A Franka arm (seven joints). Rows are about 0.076 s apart.
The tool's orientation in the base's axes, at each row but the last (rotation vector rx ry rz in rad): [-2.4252 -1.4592 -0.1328]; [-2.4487 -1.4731 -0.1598]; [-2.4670 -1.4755 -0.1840]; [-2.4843 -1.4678 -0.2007]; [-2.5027 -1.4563 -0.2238]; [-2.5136 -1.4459 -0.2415]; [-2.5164 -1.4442 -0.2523]
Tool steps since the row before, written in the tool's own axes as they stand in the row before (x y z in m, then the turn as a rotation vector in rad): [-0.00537 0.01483 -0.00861 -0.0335 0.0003 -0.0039]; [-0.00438 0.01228 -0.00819 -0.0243 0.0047 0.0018]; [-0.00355 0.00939 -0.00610 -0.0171 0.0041 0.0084]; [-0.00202 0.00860 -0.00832 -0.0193 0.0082 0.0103]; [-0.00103 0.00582 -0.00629 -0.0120 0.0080 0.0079]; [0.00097 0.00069 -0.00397 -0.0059 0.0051 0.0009]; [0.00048 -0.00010 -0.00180 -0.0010 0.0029 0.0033]
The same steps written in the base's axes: [0.01108 -0.01364 0.00376 -0.0154 -0.0297 -0.0042]; [0.00911 -0.01153 0.00458 -0.0075 -0.0222 -0.0083]; [0.00671 -0.00897 0.00352 -0.0047 -0.0139 -0.0128]; [0.00662 -0.00801 0.00627 -0.0022 -0.0171 -0.0157]; [0.00448 -0.00538 0.00505 0.0012 -0.0116 -0.0116]; [0.00097 -0.00064 0.00398 0.0015 -0.0071 -0.0030]; [0.00009 -0.00006 0.00186 0.0021 -0.0013 -0.0037]
